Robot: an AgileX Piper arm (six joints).
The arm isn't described. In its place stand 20 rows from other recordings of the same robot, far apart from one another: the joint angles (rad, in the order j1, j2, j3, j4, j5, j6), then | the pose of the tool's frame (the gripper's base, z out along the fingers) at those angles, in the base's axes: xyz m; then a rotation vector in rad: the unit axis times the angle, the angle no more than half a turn.
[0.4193 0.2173 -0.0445 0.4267 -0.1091 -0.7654] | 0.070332 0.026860 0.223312 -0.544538 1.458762 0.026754
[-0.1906 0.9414 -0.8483 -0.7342 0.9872 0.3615] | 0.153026 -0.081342 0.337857 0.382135 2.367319 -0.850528
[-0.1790 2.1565 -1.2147 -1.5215 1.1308 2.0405] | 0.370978 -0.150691 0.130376 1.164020 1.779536 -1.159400
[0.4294 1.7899 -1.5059 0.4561 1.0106 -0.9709] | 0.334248 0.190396 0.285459 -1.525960 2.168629 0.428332
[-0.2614 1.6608 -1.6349 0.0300 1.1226 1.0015] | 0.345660 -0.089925 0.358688 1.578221 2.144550 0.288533
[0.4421 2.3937 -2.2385 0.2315 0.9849 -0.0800] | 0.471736 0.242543 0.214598 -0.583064 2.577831 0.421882
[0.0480 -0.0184 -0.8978 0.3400 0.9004 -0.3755] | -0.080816 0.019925 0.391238 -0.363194 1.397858 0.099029
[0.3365 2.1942 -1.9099 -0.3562 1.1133 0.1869] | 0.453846 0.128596 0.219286 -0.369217 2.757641 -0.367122
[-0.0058 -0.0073 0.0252 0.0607 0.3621 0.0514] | 0.053083 0.001648 0.172643 0.091290 1.861661 0.090900
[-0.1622 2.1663 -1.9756 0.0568 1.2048 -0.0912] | 0.460350 -0.070443 0.243345 0.121150 2.871546 0.031511
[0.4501 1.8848 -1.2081 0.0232 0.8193 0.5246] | 0.322836 0.157701 0.168744 0.133572 3.000872 0.138389
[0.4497 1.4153 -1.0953 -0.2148 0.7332 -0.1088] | 0.271798 0.116778 0.298022 -0.830859 2.373032 -0.107487
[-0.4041 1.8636 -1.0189 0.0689 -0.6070 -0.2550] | 0.371583 -0.162788 0.212185 0.208542 1.733460 -0.477581
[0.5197 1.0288 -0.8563 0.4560 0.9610 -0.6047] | 0.144553 0.120555 0.314218 -1.181169 2.265742 0.545681
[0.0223 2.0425 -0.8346 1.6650 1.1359 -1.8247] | 0.313368 0.089173 0.109659 -0.518479 2.142826 1.357655
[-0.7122 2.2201 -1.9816 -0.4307 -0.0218 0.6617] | 0.411489 -0.354170 0.296595 0.772962 1.530553 -0.350455
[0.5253 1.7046 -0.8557 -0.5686 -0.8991 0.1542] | 0.287889 0.211198 0.244934 -0.880049 1.276122 0.568570
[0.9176 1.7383 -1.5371 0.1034 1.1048 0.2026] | 0.217105 0.297508 0.303341 -0.963947 2.703761 0.393637
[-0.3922 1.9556 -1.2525 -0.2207 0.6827 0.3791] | 0.350451 -0.158557 0.156831 0.871589 2.726520 -0.235667
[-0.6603 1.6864 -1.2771 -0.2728 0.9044 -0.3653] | 0.262480 -0.228239 0.257390 0.236937 2.900375 -0.558003
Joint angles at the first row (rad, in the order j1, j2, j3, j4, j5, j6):
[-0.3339 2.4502 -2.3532 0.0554 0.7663 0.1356]
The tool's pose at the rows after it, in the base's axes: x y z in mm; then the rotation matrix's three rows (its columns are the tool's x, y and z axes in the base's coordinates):
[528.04 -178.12 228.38], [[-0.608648 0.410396 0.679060], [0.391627 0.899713 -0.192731], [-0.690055 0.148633 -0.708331]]
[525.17 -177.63 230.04], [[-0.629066 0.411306 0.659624], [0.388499 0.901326 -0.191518], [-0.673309 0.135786 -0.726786]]
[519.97 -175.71 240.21], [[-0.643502 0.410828 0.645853], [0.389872 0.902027 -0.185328], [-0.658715 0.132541 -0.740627]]
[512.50 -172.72 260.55], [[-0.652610 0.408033 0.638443], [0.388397 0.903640 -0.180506], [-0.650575 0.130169 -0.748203]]
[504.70 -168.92 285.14], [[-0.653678 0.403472 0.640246], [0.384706 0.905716 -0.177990], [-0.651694 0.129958 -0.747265]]
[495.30 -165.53 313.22], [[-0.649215 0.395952 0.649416], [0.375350 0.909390 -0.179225], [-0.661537 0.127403 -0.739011]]
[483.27 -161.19 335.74], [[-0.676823 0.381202 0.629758], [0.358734 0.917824 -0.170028], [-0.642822 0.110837 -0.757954]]
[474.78 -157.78 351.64], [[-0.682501 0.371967 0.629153], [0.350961 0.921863 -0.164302], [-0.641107 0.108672 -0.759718]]
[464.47 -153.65 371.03], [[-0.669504 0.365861 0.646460], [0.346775 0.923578 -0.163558], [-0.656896 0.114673 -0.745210]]
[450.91 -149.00 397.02], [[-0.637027 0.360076 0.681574], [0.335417 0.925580 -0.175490], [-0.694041 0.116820 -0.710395]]
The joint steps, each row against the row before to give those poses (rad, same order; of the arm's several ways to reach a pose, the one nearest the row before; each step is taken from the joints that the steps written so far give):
[0.0022 0.0000 0.0000 0.0000 0.0125 -0.0020]
[0.0000 -0.0068 0.0001 -0.0089 0.0329 -0.0023]
[0.0000 -0.0233 0.0000 0.0000 0.0438 -0.0020]
[0.0004 -0.0341 -0.0182 0.0000 0.0637 -0.0018]
[0.0017 -0.0311 -0.0393 0.0000 0.0690 0.0000]
[0.0000 -0.0278 -0.0592 0.0000 0.0747 -0.0045]
[0.0000 -0.0172 -0.0698 0.0000 0.1156 -0.0200]
[0.0000 -0.0180 -0.0350 0.0046 0.0561 -0.0083]
[0.0000 -0.0393 -0.0044 0.0062 0.0220 -0.0006]
[0.0000 -0.0534 -0.0019 0.0000 0.0043 0.0000]

